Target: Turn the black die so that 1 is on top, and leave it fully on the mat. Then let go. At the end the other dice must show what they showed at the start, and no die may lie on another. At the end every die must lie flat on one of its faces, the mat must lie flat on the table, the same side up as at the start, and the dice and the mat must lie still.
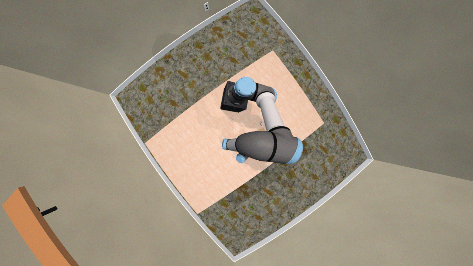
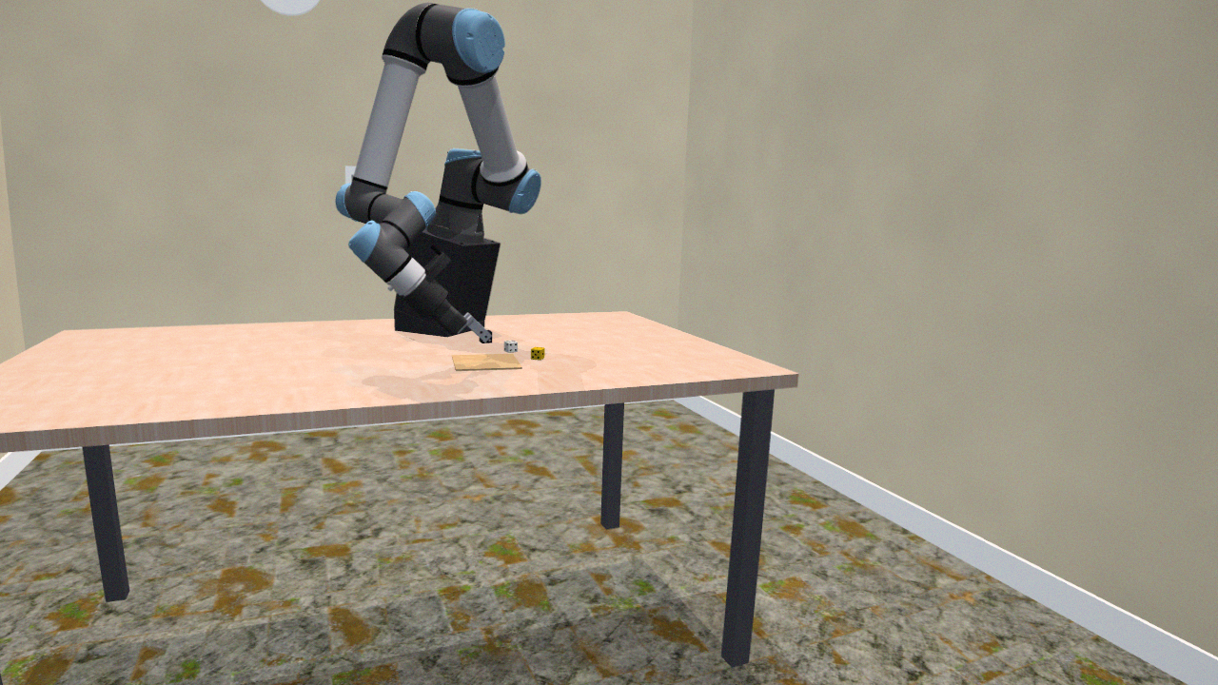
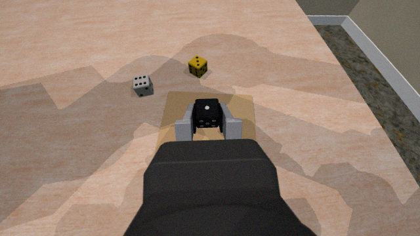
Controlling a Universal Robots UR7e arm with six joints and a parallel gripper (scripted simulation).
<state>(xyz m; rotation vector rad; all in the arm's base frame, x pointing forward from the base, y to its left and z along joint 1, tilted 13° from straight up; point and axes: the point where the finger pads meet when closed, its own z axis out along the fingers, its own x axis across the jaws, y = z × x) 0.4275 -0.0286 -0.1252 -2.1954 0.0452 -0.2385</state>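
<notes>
Now: the tan mat 7 cm below my hand and 1 cm to the left of it. From my hand the other things lie so: white die 10 cm to the left, 9 cm behind, 6 cm below; then black die 1 cm to the left, 1 cm below; then yellow die 13 cm to the left, 6 cm below.
</notes>
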